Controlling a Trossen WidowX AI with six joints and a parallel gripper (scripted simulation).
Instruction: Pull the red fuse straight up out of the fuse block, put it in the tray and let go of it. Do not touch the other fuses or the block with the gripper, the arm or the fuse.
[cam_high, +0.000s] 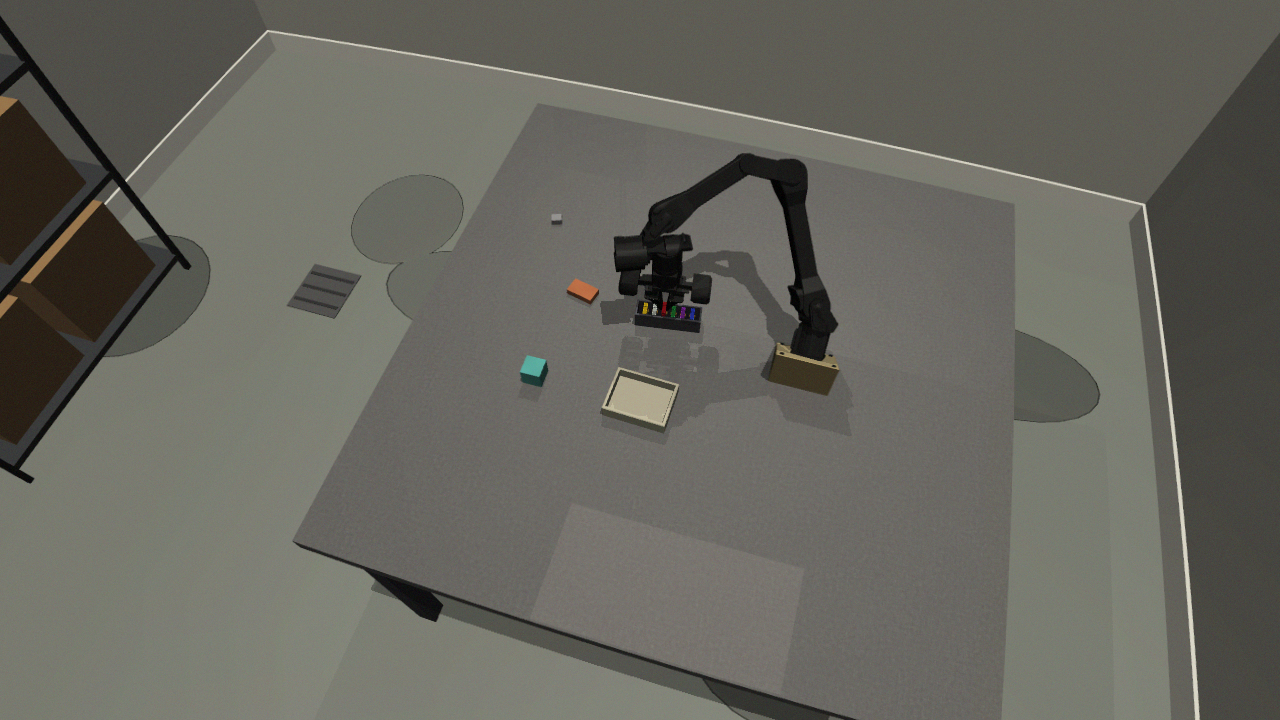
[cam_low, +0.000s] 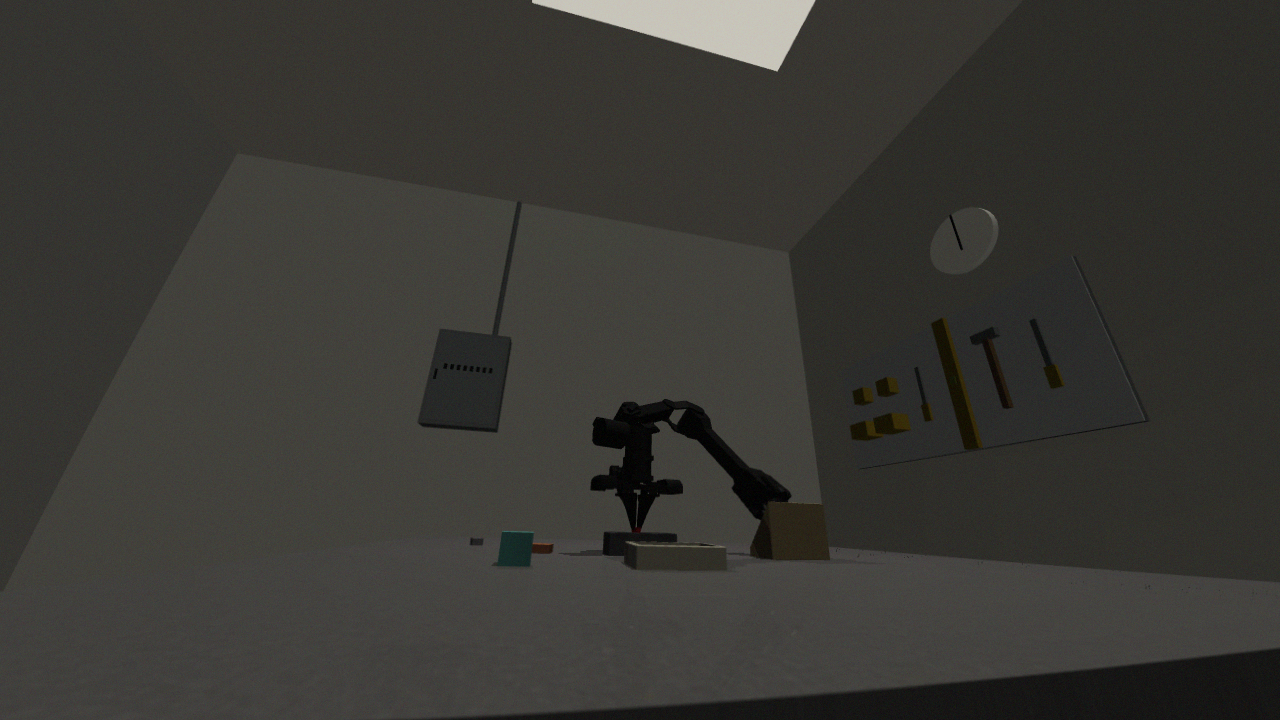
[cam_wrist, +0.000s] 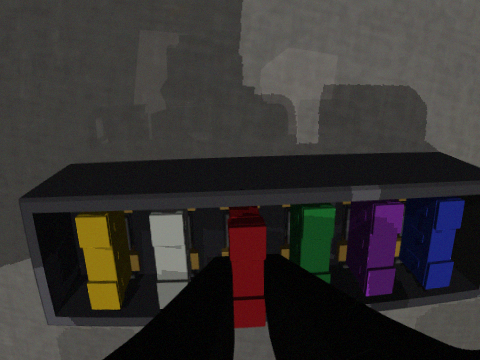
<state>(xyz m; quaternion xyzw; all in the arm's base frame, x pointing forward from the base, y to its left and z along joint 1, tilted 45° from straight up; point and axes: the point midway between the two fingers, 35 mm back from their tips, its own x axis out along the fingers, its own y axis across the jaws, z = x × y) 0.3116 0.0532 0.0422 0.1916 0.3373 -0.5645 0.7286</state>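
Now: the green fuse 2 cm below my gripper tip, 2 cm behind it and 1 cm to the right of it. From my gripper tip the other things lie so: red fuse (1 cm below); purple fuse (4 cm behind, 2 cm below, 1 cm to the right); white fuse (2 cm below, 2 cm ahead, 1 cm to the left).
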